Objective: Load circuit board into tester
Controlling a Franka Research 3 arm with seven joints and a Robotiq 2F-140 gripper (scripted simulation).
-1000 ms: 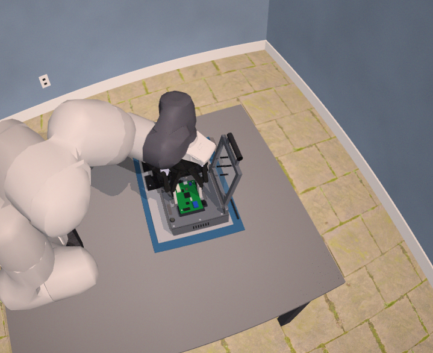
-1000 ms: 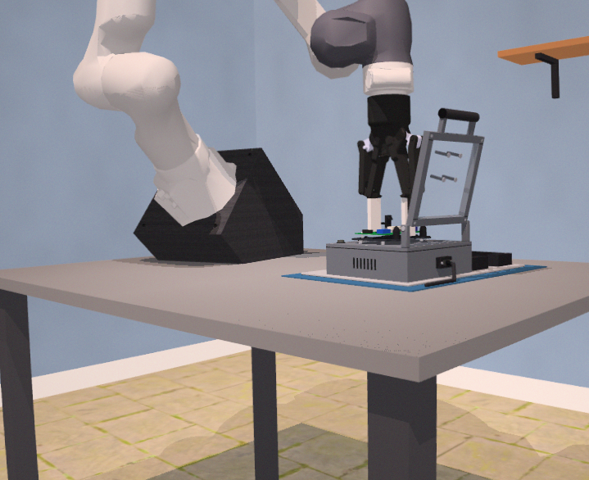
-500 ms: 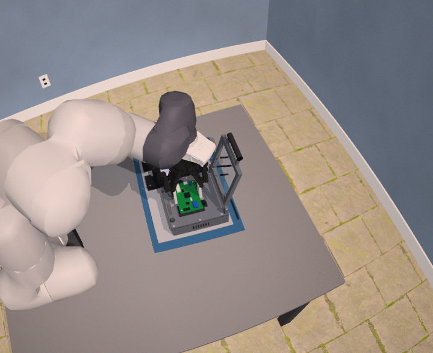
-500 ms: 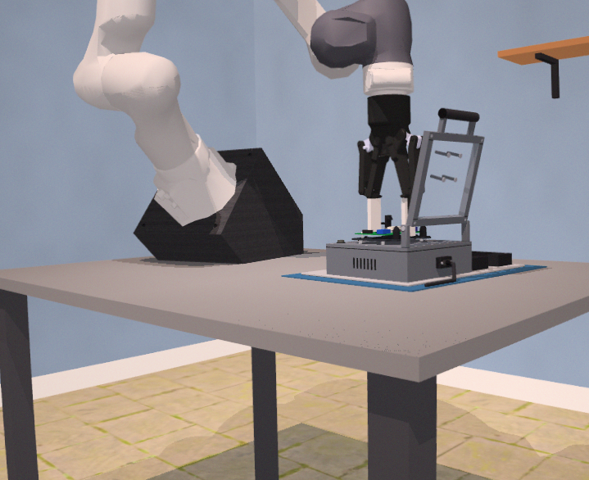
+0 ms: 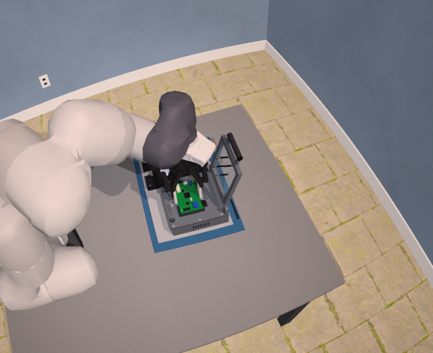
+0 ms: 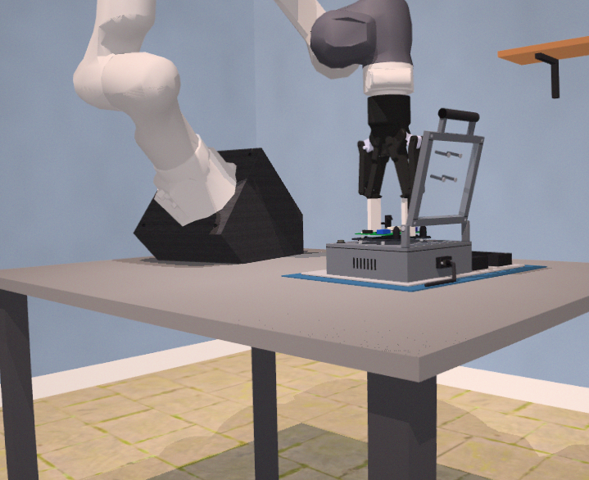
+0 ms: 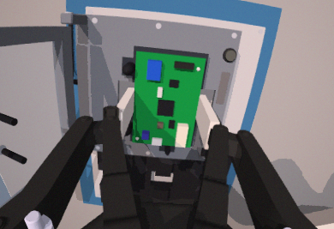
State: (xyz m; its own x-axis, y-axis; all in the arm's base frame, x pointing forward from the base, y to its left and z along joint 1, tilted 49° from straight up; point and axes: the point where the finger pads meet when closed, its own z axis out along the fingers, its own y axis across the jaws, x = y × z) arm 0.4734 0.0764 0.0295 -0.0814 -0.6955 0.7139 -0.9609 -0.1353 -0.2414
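The green circuit board is 2 cm below my hand. Also, from my hand: black nest (1 cm ahead, 1 cm to the left, 3 cm below); then tester lid (12 cm ahead, 1 cm to the right, 8 cm above).
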